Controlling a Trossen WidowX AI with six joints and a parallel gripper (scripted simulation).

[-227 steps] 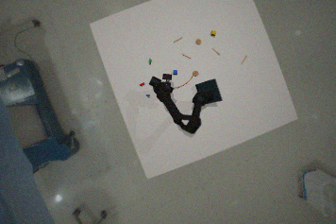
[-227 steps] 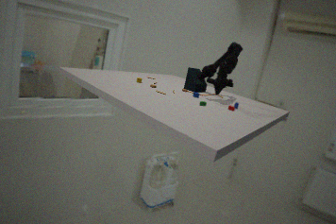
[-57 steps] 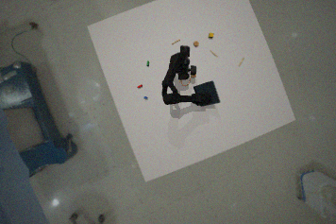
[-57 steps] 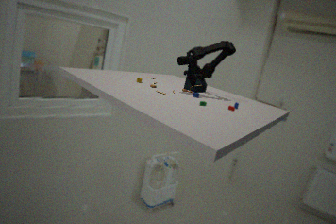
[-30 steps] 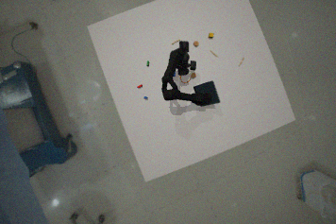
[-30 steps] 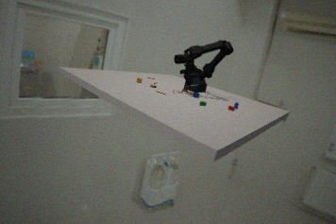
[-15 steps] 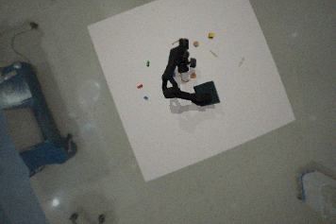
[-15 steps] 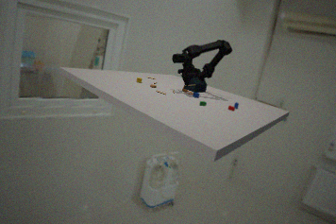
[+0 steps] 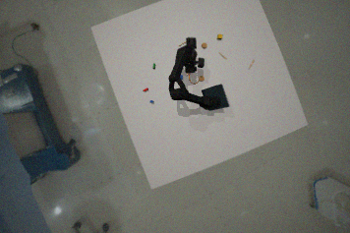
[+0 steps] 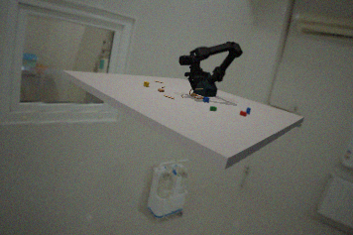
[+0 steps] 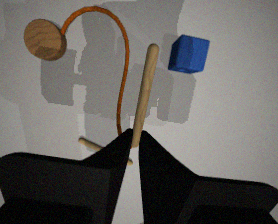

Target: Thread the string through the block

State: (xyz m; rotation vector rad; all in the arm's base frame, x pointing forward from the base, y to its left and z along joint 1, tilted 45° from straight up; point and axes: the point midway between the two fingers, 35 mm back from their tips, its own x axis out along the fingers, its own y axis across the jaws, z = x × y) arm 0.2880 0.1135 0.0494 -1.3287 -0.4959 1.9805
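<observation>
The blue cube lies 6 cm behind my gripper tip, 7 cm to the left of it and 4 cm below it. The rest, counted from my gripper tip: round wooden button 10 cm behind, 8 cm to the right, 5 cm below; thin wooden stick 1 cm behind; round disc 13 cm ahead, 16 cm to the right, 5 cm below.
</observation>
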